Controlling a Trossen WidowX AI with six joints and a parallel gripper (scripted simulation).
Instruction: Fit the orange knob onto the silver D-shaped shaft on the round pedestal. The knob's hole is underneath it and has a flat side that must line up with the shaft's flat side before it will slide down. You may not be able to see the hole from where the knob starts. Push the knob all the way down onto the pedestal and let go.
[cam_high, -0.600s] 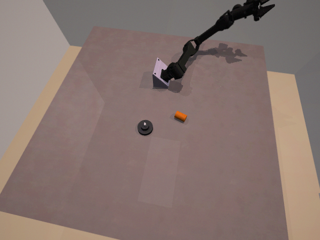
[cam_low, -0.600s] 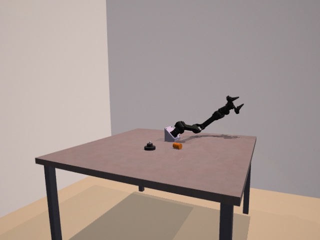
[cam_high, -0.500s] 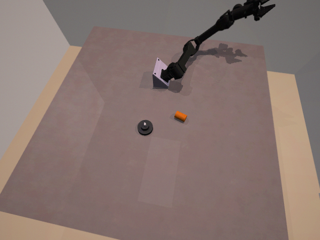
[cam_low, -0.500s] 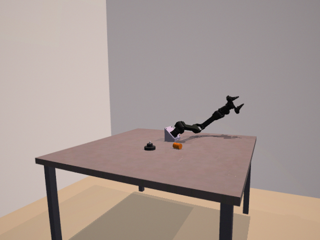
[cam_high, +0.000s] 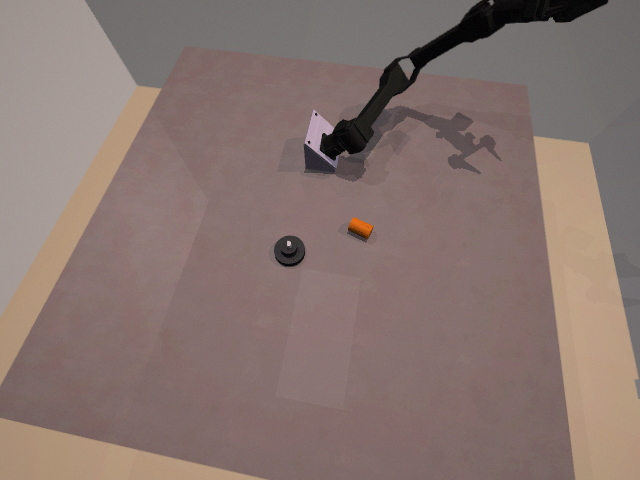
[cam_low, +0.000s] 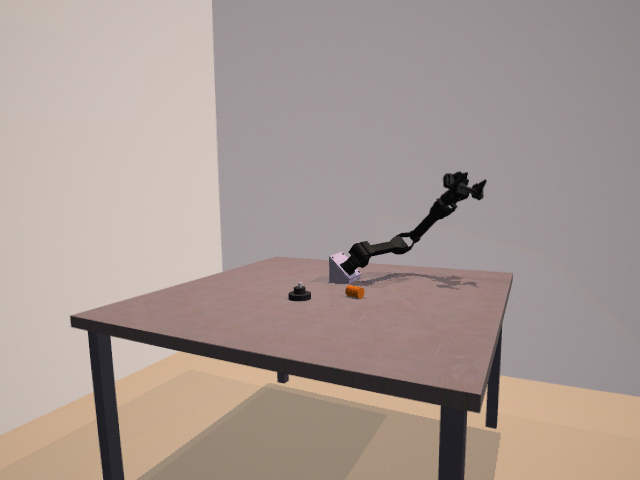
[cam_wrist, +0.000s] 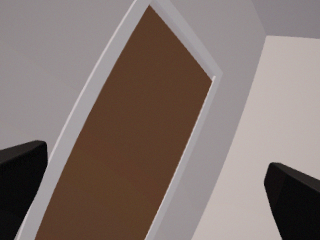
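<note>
Now: the orange knob 360 mm ahead of my gripper tip, 380 mm to the right of it and 420 mm below it. From my gripper tip the other things lie so: black round pedestal (440 mm ahead, 580 mm to the right, 410 mm below).
</note>
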